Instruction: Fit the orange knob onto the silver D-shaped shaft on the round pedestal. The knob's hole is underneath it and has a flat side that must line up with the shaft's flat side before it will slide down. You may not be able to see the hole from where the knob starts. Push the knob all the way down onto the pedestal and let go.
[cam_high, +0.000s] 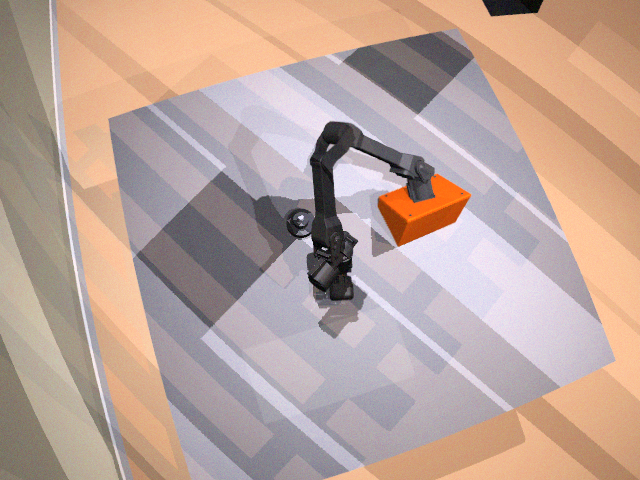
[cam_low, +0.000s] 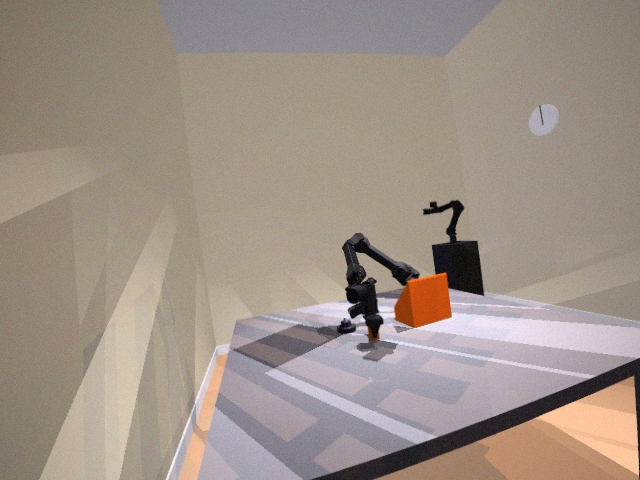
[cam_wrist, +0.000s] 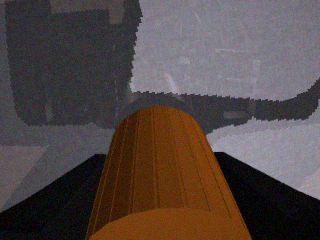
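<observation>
My gripper tip is 7 cm short of the dark round pedestal, 18 cm to the left of it and 1 cm below it. The rest, counted from my gripper tip: orange knob 3 cm above.
</observation>
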